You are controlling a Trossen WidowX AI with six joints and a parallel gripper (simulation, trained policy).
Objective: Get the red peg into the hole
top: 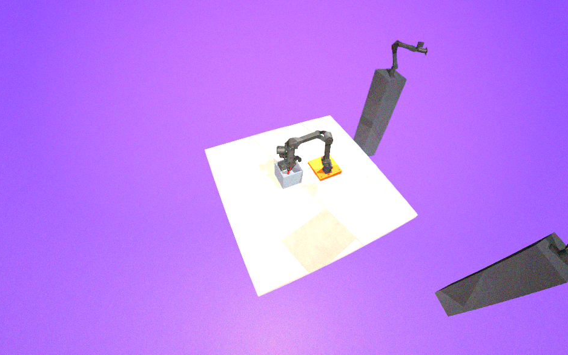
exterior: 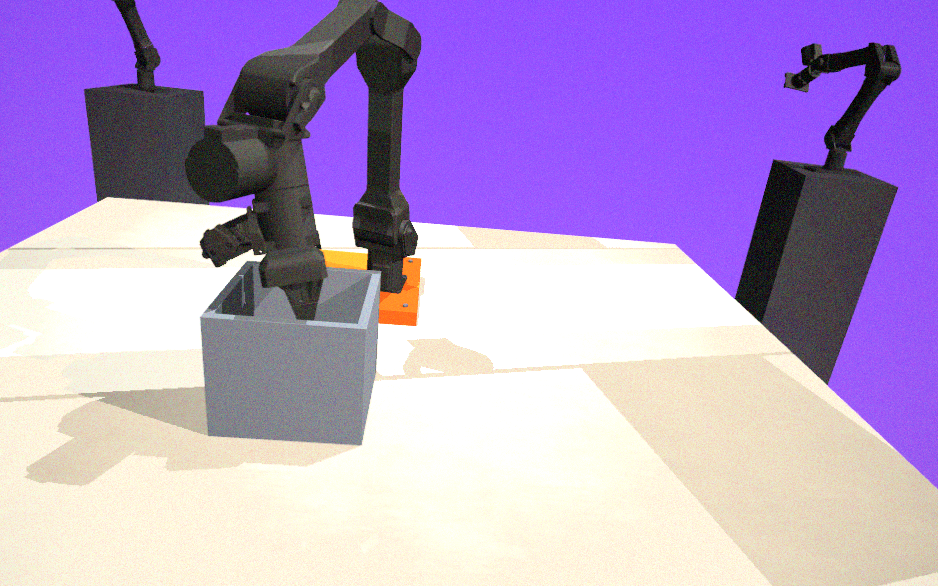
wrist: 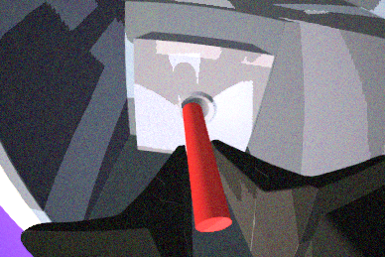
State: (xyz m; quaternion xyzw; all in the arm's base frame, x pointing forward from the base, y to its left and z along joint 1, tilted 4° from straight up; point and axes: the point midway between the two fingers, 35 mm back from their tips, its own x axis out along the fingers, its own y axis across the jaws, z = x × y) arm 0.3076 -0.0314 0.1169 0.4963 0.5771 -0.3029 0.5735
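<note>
My gripper tip is now right at the red peg. The rest, counted from my gripper tip: plate (50 mm below, 10 mm to the right).
</note>
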